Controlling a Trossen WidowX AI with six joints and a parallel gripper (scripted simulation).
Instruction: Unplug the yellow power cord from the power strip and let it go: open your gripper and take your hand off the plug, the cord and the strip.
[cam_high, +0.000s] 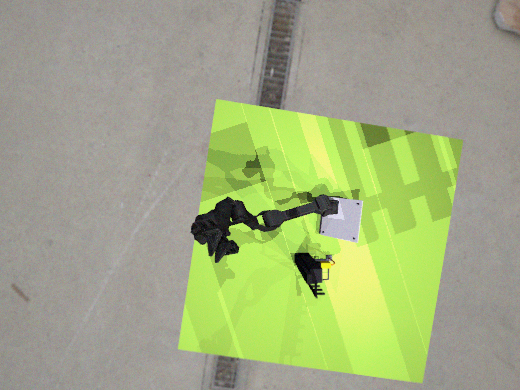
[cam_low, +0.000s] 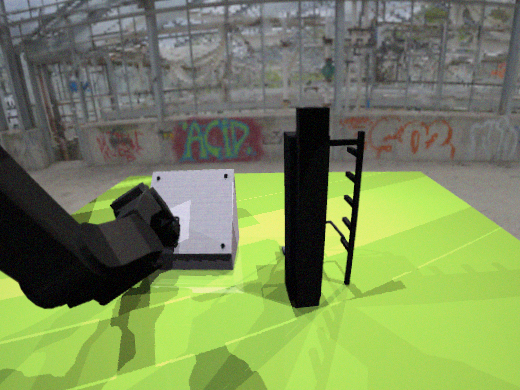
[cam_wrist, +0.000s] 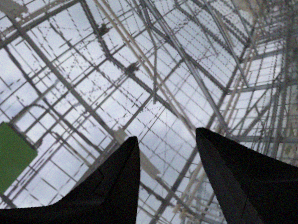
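My gripper tip is now 440 mm above the tall black block, 350 mm to the right of it and 120 mm short of it.
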